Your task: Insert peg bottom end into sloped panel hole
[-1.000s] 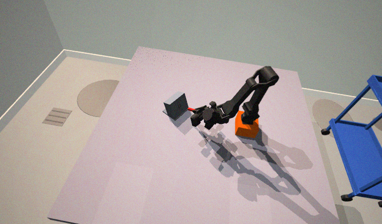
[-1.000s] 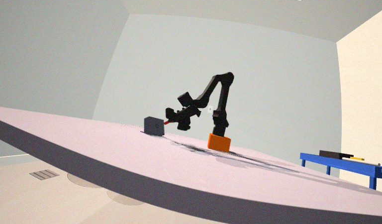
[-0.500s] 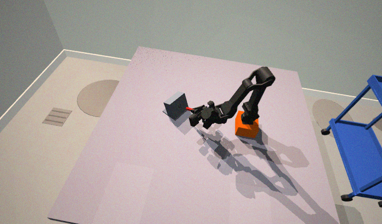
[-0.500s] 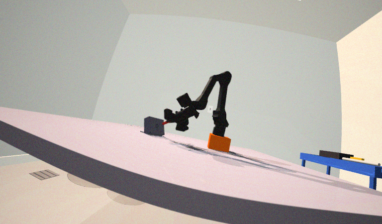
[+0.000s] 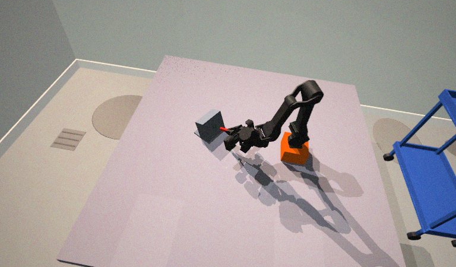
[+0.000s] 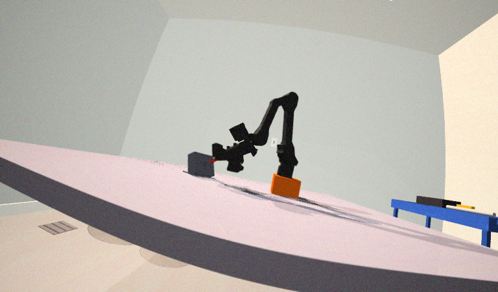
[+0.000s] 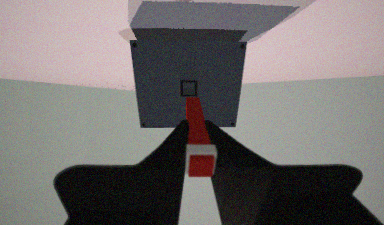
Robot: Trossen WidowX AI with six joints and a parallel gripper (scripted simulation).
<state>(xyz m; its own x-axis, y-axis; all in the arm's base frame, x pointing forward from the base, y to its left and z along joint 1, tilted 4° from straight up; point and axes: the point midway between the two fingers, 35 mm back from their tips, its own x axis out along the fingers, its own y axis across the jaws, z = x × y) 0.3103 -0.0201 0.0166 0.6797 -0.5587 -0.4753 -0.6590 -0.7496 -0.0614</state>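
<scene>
My gripper tip is 8 cm short of the sloped panel, 7 cm to the left of it and 5 cm above it. From my gripper tip the other things lie so: red square peg (1 cm behind, 1 cm to the left, 1 cm above).
</scene>
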